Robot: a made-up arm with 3 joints. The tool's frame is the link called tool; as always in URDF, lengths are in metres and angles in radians.
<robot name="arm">
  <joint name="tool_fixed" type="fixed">
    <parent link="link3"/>
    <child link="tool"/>
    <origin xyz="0.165 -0.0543 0.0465" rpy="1.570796 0 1.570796"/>
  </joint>
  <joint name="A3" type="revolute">
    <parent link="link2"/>
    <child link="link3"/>
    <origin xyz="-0.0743 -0.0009 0.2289" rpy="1.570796 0 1.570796"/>
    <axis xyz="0 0 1"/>
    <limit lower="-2.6" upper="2.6" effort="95" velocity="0.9"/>
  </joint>
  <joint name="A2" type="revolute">
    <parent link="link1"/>
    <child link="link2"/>
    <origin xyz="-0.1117 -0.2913 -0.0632"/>
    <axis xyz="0 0 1"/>
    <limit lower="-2.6" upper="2.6" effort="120" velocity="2.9"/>
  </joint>
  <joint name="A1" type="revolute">
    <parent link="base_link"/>
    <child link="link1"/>
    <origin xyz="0 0 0.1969" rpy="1.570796 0 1.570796"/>
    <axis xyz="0 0 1"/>
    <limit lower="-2.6" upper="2.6" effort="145" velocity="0.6"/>
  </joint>
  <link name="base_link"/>
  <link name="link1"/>
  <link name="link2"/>
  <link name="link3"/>
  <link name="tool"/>
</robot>
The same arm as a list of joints. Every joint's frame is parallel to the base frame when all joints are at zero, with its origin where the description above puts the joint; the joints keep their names.
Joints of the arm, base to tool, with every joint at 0 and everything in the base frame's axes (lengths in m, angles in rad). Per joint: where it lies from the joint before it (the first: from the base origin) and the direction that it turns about. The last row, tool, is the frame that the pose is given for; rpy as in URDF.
A1: axis 1 0 0 xyz 0 0 0.1969
A2: axis 1 0 0 xyz -0.0632 -0.1117 -0.2913
A3: axis 0 1 0 xyz 0.2289 -0.0743 -0.0009
tool: xyz -0.0543 0.0465 0.165 rpy 0 0 0
Joint limits (rad, base to tool): -2.6..2.6 -2.6..2.6 -2.6..2.6

